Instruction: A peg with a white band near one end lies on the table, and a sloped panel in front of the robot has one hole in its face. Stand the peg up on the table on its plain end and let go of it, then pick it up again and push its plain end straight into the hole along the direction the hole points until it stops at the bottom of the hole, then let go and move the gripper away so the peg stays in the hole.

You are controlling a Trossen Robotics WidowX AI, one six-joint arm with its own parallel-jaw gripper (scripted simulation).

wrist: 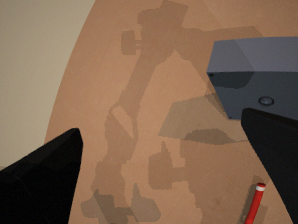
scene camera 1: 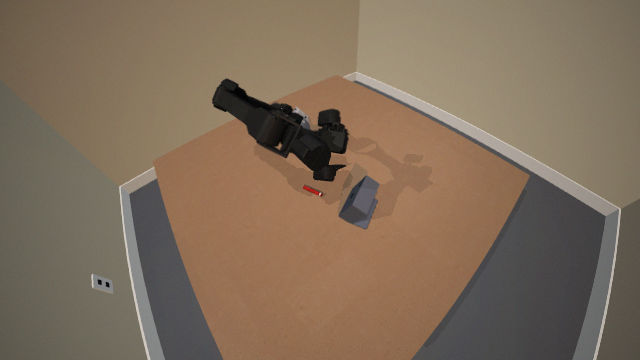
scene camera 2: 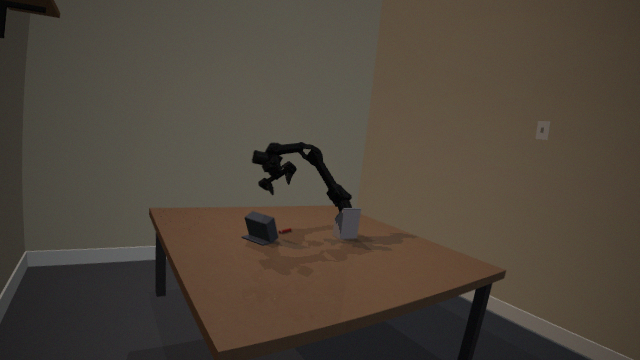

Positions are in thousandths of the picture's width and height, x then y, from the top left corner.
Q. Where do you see a grey sloped panel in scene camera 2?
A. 404, 626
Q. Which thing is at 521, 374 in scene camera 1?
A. My gripper.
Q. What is my gripper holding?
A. Nothing.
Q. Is my gripper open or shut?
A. Open.
